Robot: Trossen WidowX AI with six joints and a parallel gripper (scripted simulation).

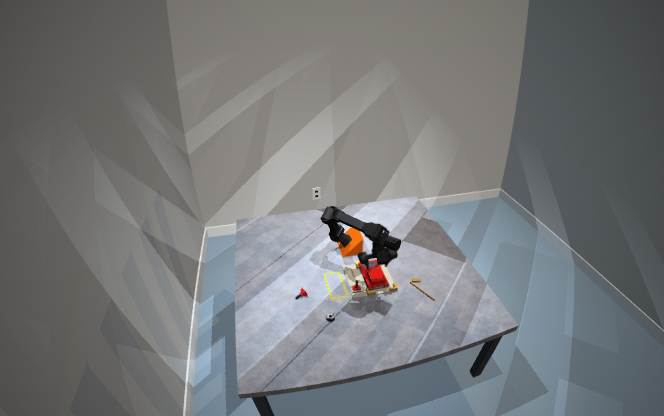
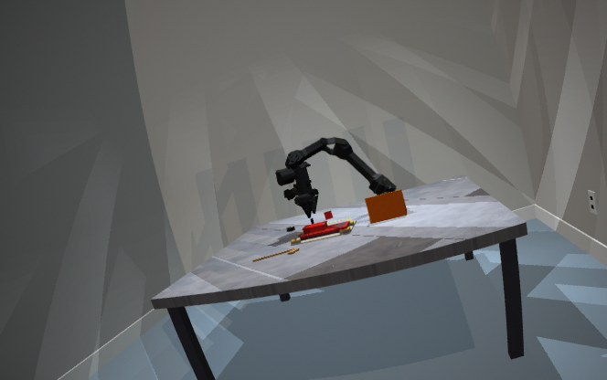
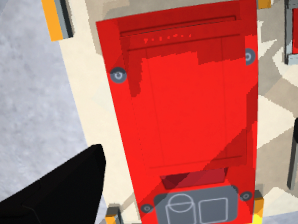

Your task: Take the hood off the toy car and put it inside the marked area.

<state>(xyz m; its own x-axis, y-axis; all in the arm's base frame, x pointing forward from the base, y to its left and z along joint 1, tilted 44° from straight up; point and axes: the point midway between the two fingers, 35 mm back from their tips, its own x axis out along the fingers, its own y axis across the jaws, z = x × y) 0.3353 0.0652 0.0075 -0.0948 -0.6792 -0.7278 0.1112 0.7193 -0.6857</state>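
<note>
My gripper tip is 5 cm above the red hood. Also, from my gripper tip: black ring 29 cm to the right, 16 cm ahead, 8 cm below; then wooden stick 19 cm to the left, 16 cm ahead, 9 cm below; then grey engine block 7 cm below.
</note>
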